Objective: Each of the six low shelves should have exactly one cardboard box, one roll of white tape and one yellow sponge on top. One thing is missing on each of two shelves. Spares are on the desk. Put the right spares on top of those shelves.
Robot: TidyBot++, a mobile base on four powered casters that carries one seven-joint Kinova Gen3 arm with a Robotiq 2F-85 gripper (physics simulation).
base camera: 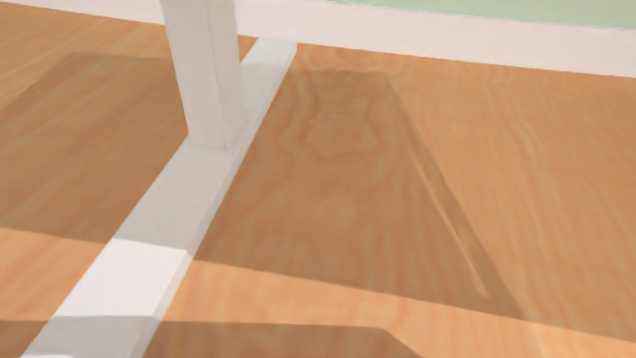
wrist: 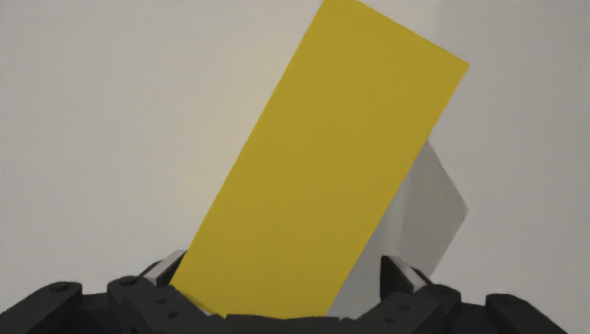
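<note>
A yellow sponge (wrist: 320, 160) lies on a white surface (wrist: 100, 125) in the wrist view. Its long side slants from lower left to upper right. My gripper (wrist: 286, 273) is open, with its fingers on either side of the sponge's lower end. The sponge is turned relative to the fingers. Its left edge overlaps the left fingertip in the picture, and a gap shows between it and the right fingertip. I cannot tell whether the left finger touches it. The gripper's body hides the sponge's bottom end. No cardboard box or tape roll shows in either view.
In the base camera view, a white upright leg (base camera: 207, 75) stands on a long white foot bar (base camera: 170, 200) on the wooden floor (base camera: 560, 200). A white baseboard (base camera: 450, 45) and a green wall (base camera: 550, 10) are behind. Shadows fall across the floor.
</note>
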